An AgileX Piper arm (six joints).
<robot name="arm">
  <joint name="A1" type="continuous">
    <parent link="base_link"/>
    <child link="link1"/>
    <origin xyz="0 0 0.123" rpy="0 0 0"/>
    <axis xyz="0 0 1"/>
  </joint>
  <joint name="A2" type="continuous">
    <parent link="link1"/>
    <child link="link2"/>
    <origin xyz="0 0 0" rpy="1.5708 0 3.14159"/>
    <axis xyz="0 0 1"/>
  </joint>
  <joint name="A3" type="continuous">
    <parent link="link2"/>
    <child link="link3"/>
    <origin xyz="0.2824 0.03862 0" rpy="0 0 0"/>
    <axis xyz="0 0 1"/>
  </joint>
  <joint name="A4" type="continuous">
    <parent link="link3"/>
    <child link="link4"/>
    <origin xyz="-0.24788 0.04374 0" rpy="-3.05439 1.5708 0"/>
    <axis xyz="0 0 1"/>
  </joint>
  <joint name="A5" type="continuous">
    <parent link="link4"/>
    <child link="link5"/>
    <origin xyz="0 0 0" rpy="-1.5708 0 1.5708"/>
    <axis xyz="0 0 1"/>
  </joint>
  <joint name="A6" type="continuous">
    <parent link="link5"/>
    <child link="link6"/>
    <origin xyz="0 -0.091 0" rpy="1.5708 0 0"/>
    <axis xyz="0 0 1"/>
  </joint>
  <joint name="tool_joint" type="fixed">
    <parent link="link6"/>
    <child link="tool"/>
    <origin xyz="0 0 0" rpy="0 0 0"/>
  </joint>
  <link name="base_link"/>
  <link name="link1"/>
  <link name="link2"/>
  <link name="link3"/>
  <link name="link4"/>
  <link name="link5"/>
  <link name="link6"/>
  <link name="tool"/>
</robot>
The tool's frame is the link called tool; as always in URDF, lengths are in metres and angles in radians. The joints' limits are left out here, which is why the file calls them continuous.
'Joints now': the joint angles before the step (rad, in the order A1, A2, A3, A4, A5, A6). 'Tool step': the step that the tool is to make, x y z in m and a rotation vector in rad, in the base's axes. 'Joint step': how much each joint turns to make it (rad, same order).
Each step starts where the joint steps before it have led.
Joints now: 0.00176 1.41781 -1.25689 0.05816 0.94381 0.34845
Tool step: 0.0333 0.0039 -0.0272 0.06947 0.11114 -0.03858
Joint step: -0.00008 0.14932 -0.06843 0.05055 0.02755 0.03998
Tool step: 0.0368 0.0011 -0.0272 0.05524 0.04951 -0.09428
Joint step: 0.00007 0.14996 -0.08193 0.01602 -0.02803 0.09731
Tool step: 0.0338 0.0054 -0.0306 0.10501 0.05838 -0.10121
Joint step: 0.00003 0.14981 -0.08962 0.07529 -0.01346 0.08745
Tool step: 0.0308 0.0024 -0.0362 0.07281 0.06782 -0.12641
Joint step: 0.00010 0.15189 -0.09385 0.03441 -0.01162 0.12253
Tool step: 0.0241 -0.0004 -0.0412 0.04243 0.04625 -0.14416
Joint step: -0.00012 0.13576 -0.06460 0.00446 -0.05199 0.14024
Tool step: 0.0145 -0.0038 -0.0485 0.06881 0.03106 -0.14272
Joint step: -0.01325 0.12078 -0.01531 0.06136 -0.09387 0.08511
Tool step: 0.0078 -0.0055 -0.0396 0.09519 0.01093 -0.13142
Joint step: -0.02191 0.09358 -0.00150 0.12637 -0.08854 0.01671
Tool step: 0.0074 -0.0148 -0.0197 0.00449 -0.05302 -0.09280
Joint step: -0.02712 0.04795 -0.00004 0.04410 -0.11185 0.00058
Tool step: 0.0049 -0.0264 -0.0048 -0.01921 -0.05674 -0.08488
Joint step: -0.04817 0.01587 -0.00242 0.01003 -0.08094 0.00153
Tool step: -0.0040 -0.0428 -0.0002 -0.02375 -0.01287 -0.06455
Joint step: -0.08598 0.00079 0.00035 -0.00926 -0.01396 -0.02364
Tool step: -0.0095 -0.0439 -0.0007 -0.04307 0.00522 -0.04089
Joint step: -0.08865 0.00028 -0.00003 -0.04058 -0.00024 -0.02574
